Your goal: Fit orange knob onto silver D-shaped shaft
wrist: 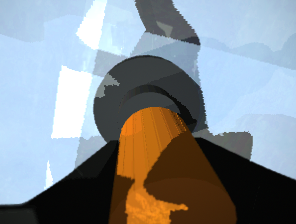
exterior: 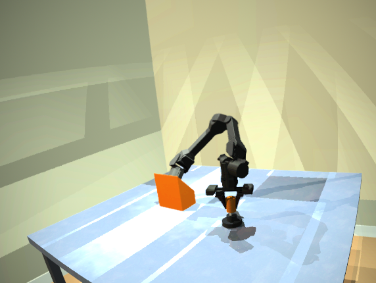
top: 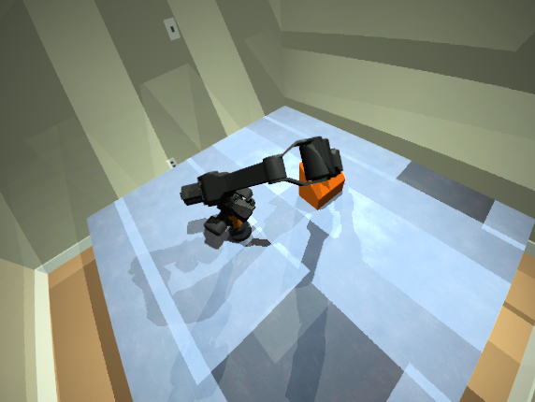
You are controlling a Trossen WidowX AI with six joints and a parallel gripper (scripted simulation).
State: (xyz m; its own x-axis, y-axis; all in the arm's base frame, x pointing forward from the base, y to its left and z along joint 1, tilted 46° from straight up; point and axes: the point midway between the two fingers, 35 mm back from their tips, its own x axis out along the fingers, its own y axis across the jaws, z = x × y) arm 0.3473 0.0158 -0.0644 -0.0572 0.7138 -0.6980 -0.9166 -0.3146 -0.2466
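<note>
Right now my gripper tip is 30 mm below the orange knob. Also, from my gripper tip: round pedestal: 40 mm below.
</note>
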